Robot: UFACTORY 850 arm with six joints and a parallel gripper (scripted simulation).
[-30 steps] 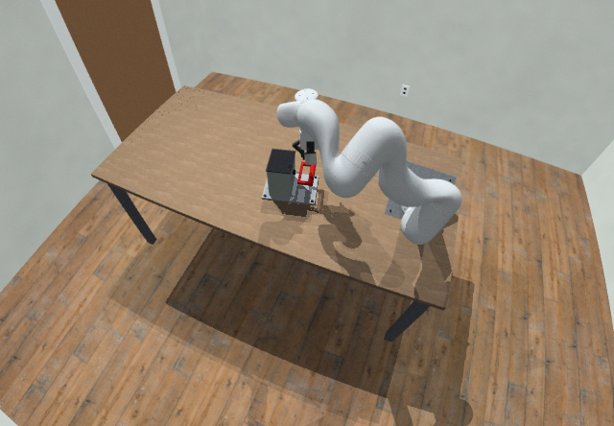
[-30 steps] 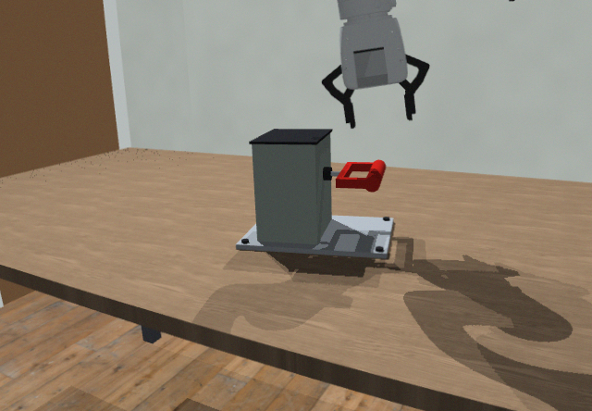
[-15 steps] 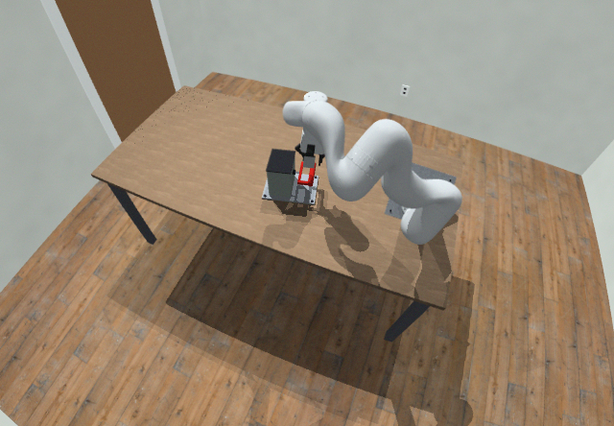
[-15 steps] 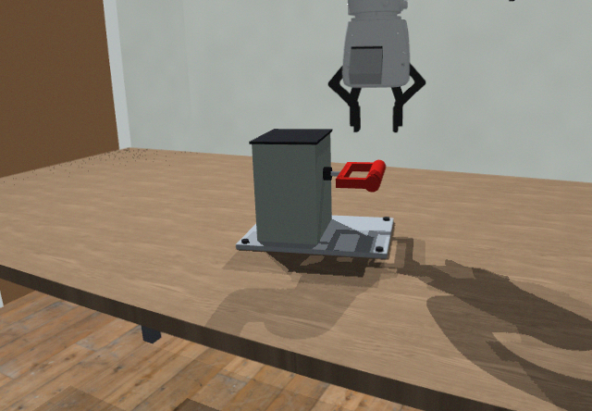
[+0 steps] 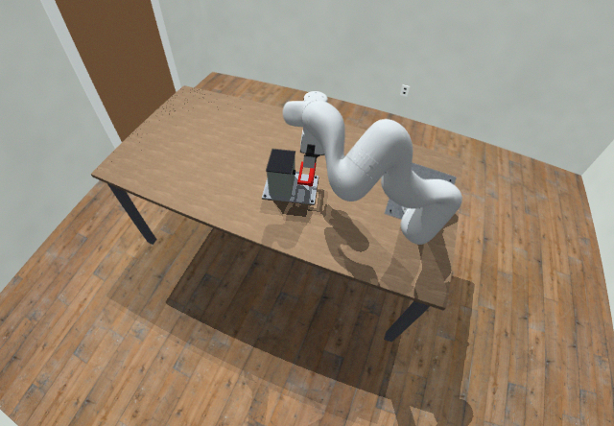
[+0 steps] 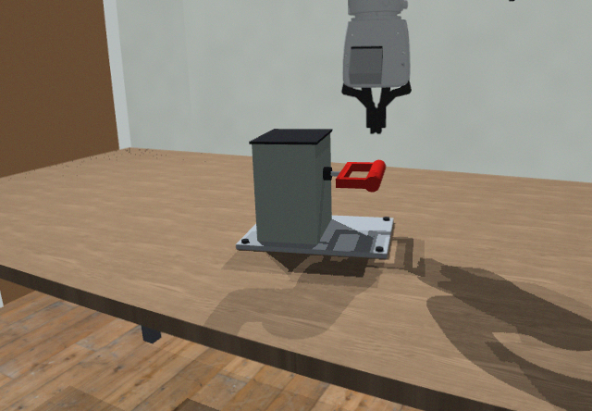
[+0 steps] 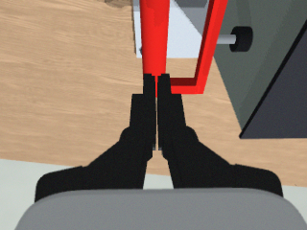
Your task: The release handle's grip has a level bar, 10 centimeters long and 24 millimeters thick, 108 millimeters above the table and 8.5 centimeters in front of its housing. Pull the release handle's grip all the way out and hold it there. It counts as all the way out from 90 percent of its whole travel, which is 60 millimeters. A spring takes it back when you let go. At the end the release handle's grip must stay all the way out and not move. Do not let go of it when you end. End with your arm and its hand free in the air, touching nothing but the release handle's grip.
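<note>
Right now my hand is 90 mm short of the grey baseplate, 30 mm to the right of it and 190 mm above it.
</note>
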